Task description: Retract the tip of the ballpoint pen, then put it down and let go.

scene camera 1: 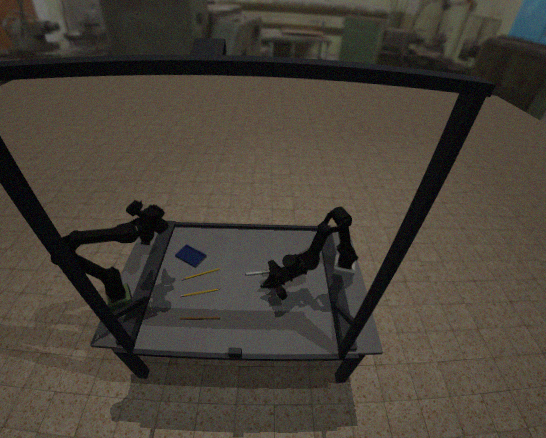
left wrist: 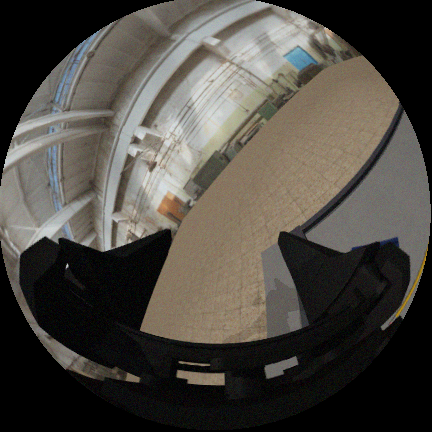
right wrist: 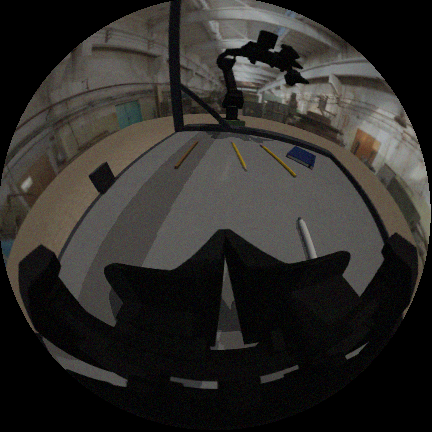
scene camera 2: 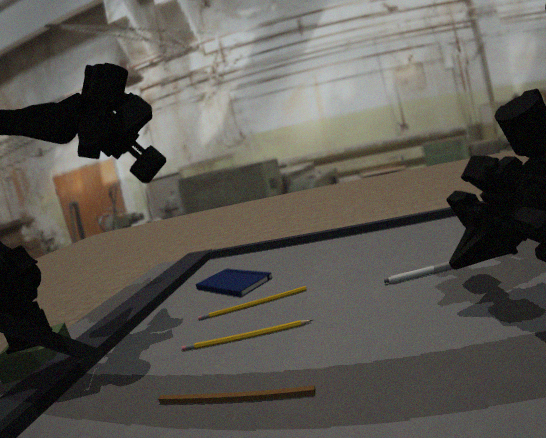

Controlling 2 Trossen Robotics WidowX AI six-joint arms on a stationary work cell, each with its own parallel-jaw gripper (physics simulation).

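Places are measured from the left arm's base along level axes (x ahead, y up, z right), in metres.
Pixels of known places: left gripper, between the fingertips: [left wrist: 226,236] [right wrist: 305,75] [scene camera 2: 134,146]; right gripper, between the fingertips: [scene camera 1: 260,287] [right wrist: 223,234] [scene camera 2: 451,266]; left arm's base, origin of its link: [scene camera 1: 117,294] [right wrist: 231,118]; right arm's base, origin of its link: [scene camera 1: 345,263].
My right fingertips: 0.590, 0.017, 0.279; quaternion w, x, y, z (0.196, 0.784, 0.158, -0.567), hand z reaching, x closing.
For each thing: its top centre in the pictures, then the offset to it from my right fingertips, as dx, dy, dz. Level surfaces: height alone.
- white ballpoint pen, centre of its top: [right wrist: 317,260] [scene camera 2: 426,266] [scene camera 1: 259,271] +0.055, -0.044, -0.109
- grey table, height of its surface: dy -0.057
- blue notebook, centre of its top: [scene camera 2: 232,278] [right wrist: 303,154] [scene camera 1: 190,254] -0.209, -0.045, -0.376
- brown stick, centre of its top: [scene camera 2: 231,394] [right wrist: 187,150] [scene camera 1: 199,317] -0.294, -0.050, -0.018
The white ballpoint pen [scene camera 1: 256,273] [scene camera 2: 415,275] [right wrist: 306,239] lies on the grey table [scene camera 1: 240,250] [scene camera 2: 350,310], partly hidden behind the right gripper. A dark, narrow end shows in scene camera 2; whether the tip is out is too small to tell. My right gripper [scene camera 1: 263,285] [scene camera 2: 452,265] [right wrist: 223,234] is shut with its fingertips together and holds nothing. It is low over the table, with the pen beside its fingers, not between them. My left gripper [left wrist: 226,236] is open and empty, raised at the left end of the table, far from the pen.
A blue notebook [scene camera 1: 191,255] [scene camera 2: 234,282] [right wrist: 301,156] lies toward the far left. Two yellow pencils [scene camera 1: 201,274] [scene camera 2: 250,335] [right wrist: 280,161] and a brown stick [scene camera 1: 200,318] [scene camera 2: 237,396] [right wrist: 186,155] lie left of the pen in scene camera 1. A dark frame [scene camera 1: 417,215] stands around the table.
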